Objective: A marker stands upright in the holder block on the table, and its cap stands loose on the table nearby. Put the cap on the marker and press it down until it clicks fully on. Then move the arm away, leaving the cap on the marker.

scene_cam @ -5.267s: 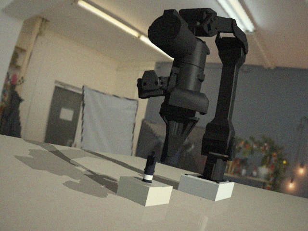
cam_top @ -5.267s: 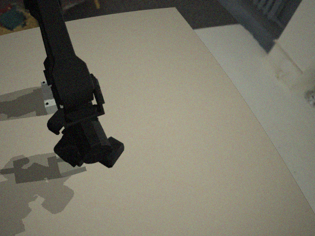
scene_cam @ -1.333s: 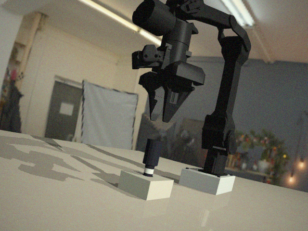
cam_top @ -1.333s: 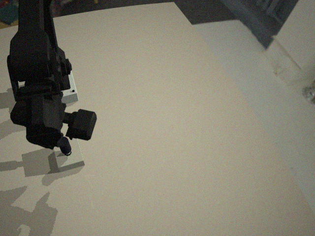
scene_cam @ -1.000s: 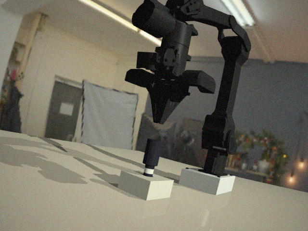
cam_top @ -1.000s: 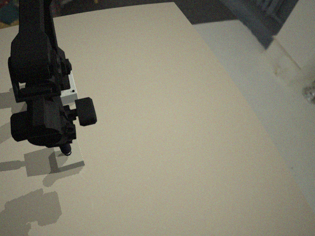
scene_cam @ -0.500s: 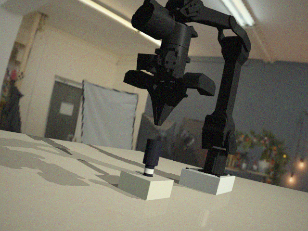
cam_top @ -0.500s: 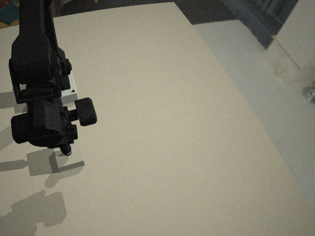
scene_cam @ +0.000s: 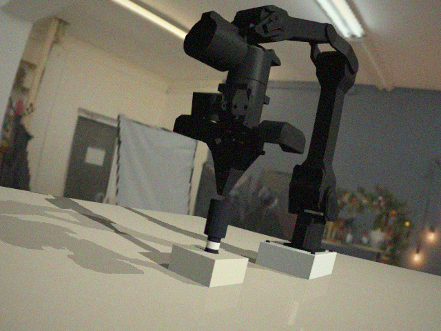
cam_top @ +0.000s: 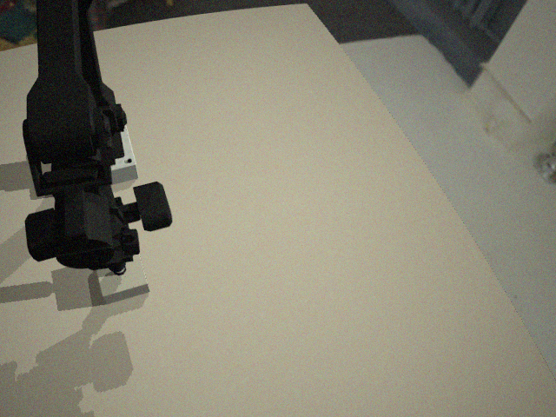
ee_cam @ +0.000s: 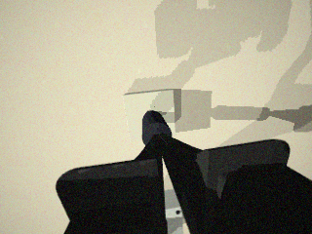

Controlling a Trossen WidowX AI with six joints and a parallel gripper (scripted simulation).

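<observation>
The holder block lies 100 mm below my gripper tip. The rest, counted from my gripper tip: marker cap (30 mm below).
</observation>
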